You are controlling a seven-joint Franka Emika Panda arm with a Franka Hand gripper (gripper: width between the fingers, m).
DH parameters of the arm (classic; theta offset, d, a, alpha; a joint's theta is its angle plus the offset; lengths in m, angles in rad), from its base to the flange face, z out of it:
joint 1: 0 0.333 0 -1.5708
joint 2: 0 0 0 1.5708
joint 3: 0 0.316 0.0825 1.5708
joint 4: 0 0 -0.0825 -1.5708
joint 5: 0 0.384 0 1.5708
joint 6: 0 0 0.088 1.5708
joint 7: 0 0.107 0 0
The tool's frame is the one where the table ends.
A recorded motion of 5 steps. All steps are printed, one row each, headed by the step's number.
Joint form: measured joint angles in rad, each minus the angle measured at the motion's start. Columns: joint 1, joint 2, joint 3, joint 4, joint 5, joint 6, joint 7.
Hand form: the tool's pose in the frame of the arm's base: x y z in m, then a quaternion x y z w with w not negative. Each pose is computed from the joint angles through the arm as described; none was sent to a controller.
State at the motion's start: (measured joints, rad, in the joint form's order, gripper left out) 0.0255 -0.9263 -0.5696 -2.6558 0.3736 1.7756 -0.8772
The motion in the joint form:
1: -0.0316 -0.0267 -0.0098 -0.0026 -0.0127 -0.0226 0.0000
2: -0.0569 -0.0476 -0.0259 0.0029 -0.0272 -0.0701 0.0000
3: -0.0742 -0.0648 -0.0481 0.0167 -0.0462 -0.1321 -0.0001
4: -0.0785 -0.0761 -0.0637 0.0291 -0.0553 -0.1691 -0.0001
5: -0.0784 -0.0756 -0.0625 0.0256 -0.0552 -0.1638 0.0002
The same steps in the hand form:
1: 0.2555 -0.1445 0.4895 -0.89525 -0.20118 -0.20966 0.33778
2: 0.2430 -0.1523 0.4917 -0.89382 -0.19880 -0.20771 0.34414
3: 0.2301 -0.1603 0.4945 -0.89131 -0.20042 -0.20092 0.35359
4: 0.2226 -0.1650 0.4978 -0.88857 -0.20305 -0.19896 0.36003
5: 0.2233 -0.1644 0.4967 -0.88901 -0.20238 -0.19896 0.35933

